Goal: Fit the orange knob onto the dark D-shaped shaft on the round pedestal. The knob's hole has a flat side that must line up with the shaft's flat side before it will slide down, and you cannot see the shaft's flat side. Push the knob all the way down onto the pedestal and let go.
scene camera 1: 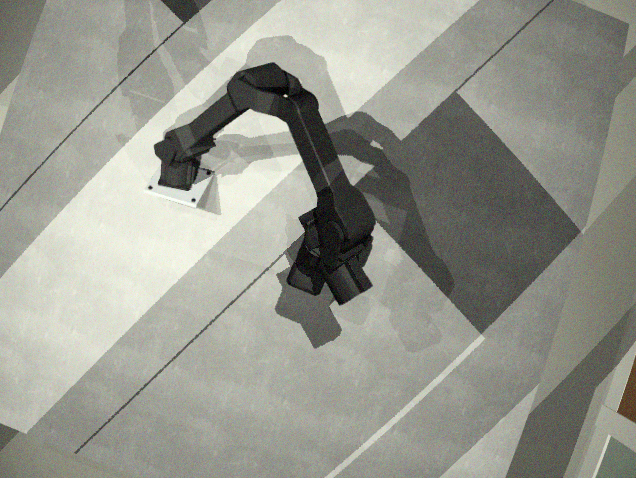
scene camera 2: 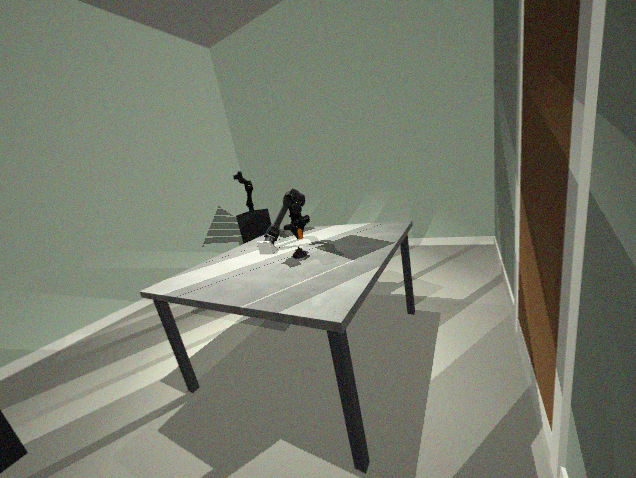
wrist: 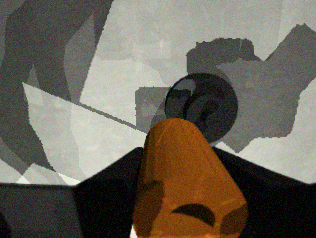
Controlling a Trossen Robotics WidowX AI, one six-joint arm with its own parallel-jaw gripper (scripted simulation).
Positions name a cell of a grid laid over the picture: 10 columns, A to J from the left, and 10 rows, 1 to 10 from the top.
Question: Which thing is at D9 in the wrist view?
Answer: The gripper.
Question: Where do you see a dark pedestal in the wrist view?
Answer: At G5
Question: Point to an orange knob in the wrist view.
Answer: F8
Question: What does the gripper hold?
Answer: An orange knob.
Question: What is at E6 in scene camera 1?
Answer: The gripper.
